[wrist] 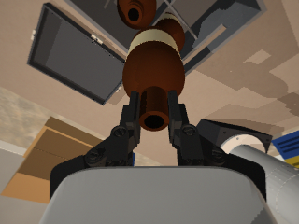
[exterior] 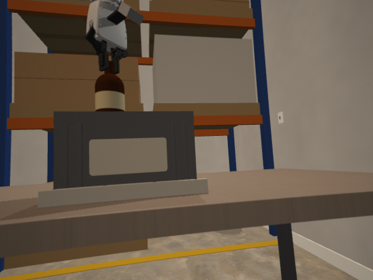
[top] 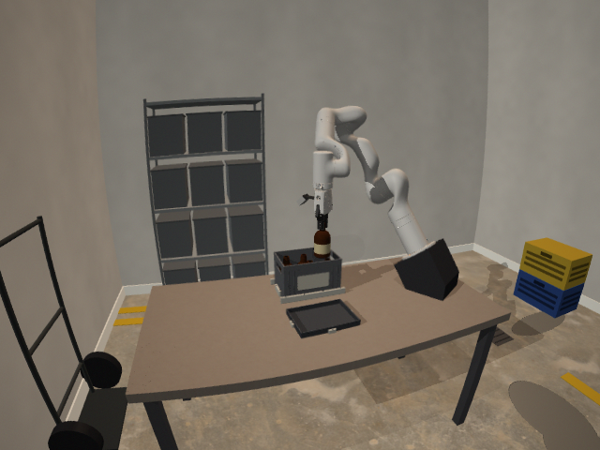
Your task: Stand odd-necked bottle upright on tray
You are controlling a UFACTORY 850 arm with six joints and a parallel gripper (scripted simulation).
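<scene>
The bottle is 70 mm below my hand. From my hand the other things lie so: black tray 320 mm below, 200 mm to the left, 130 mm ahead; then dark grey crate 250 mm below, 70 mm to the right, 40 mm ahead.
</scene>
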